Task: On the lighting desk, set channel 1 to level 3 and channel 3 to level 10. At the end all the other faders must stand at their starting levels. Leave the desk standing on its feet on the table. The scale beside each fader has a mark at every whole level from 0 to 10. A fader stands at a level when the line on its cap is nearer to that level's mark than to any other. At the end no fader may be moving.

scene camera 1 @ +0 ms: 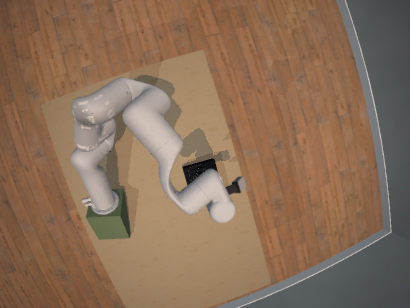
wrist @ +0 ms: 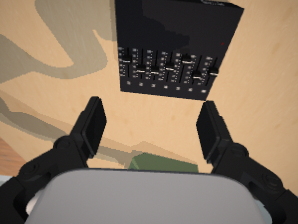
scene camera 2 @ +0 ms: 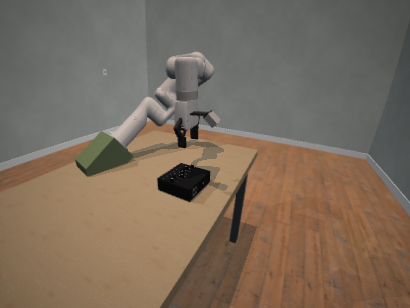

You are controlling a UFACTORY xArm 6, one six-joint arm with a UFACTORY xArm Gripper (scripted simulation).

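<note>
My gripper (scene camera 2: 188, 142) is visible to me from the scene camera, and I find the gripper again in the wrist view, here (wrist: 151, 110).
</note>
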